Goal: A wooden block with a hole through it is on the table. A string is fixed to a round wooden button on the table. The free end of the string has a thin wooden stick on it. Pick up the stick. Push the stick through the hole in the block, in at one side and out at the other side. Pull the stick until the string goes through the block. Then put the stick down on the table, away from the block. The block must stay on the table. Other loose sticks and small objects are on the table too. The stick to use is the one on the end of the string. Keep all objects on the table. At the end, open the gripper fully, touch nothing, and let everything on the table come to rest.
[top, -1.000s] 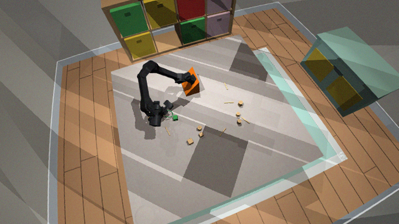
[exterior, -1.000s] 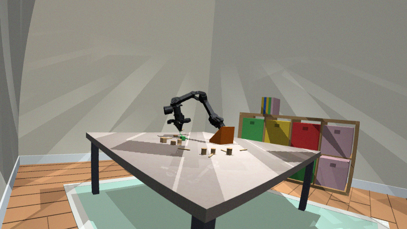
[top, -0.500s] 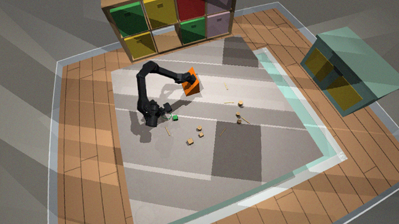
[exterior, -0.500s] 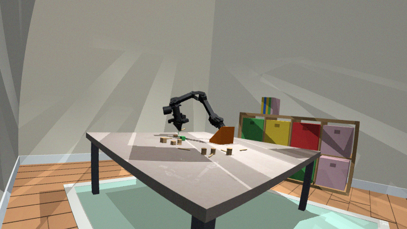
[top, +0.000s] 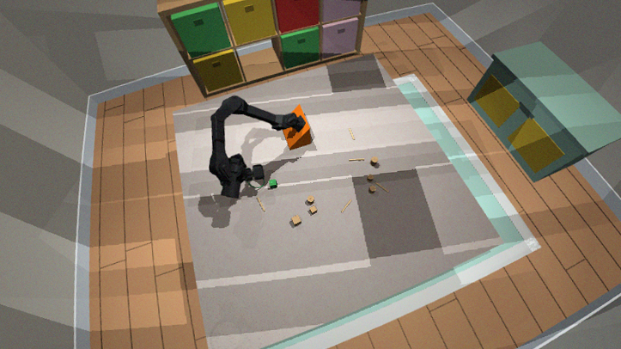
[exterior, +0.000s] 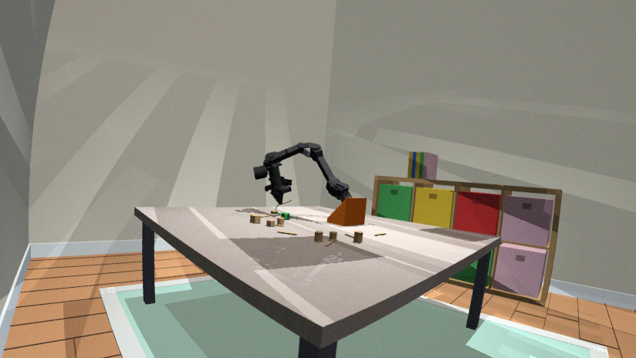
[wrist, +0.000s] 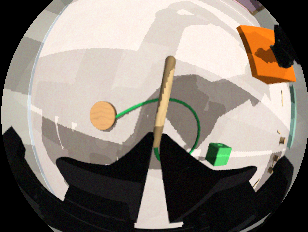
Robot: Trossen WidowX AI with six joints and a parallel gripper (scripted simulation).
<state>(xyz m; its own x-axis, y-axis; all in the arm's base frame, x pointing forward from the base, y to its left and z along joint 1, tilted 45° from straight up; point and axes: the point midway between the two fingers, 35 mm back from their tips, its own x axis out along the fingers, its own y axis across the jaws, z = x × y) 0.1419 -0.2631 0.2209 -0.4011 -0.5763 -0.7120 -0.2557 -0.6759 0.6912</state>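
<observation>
Right now the loose stick is 11 cm ahead of my gripper tip, 1 cm to the left of it and 6 cm below it. Also, from my gripper tip: round wooden button 2 cm behind, 7 cm to the right, 5 cm below; then green block 6 cm ahead, 10 cm to the left, 4 cm below; then thin wooden stick 1 cm behind, 1 cm above.
</observation>
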